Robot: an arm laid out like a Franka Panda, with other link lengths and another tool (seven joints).
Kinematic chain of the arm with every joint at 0, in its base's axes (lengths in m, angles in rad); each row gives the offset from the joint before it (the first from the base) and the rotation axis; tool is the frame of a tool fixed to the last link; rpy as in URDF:
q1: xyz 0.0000 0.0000 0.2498 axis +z
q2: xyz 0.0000 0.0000 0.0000 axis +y
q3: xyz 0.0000 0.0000 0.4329 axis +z
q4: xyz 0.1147 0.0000 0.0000 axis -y
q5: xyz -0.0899 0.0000 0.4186 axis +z
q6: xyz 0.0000 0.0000 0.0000 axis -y
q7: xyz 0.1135 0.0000 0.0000 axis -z
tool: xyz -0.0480 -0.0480 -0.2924 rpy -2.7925 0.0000 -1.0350
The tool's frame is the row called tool.
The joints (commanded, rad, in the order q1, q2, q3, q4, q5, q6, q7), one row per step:
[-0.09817 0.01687 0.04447 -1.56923 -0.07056 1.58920 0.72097]
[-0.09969 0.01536 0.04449 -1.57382 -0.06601 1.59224 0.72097]
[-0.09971 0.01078 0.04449 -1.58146 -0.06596 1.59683 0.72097]
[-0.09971 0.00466 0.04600 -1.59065 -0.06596 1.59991 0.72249]
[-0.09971 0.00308 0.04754 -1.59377 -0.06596 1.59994 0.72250]
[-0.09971 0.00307 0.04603 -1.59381 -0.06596 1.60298 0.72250]
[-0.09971 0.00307 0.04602 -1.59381 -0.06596 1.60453 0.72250]
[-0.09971 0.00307 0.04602 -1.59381 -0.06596 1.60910 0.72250]
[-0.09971 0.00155 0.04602 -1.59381 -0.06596 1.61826 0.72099]
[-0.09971 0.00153 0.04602 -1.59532 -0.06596 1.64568 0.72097]
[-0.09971 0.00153 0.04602 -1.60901 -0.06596 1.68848 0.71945]
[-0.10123 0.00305 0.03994 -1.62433 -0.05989 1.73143 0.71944]
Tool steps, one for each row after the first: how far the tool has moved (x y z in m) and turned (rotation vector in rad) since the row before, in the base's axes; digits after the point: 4 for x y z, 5 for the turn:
[-0.0004 0.0005 -0.0012 0.00448 -0.00020 -0.00137]
[-0.0013 0.0001 -0.0007 -0.00023 -0.00151 0.00028]
[-0.0023 0.0012 -0.0006 -0.00026 -0.00008 0.00020]
[-0.0009 0.0010 -0.0005 0.00001 0.00151 0.00153]
[0.0008 -0.0009 0.0001 -0.00016 -0.00300 -0.00131]
[0.0005 0.0000 0.0001 -0.00008 -0.00154 0.00009]
[0.0013 -0.0001 0.0002 -0.00024 -0.00455 0.00030]
[0.0023 -0.0002 0.0014 -0.00065 -0.01054 0.00211]
[0.0076 -0.0003 0.0008 -0.00134 -0.02583 0.00182]
[0.0095 -0.0004 -0.0039 -0.00156 -0.02888 0.00433]
[0.0090 -0.0032 -0.0055 0.00474 -0.02634 -0.00519]

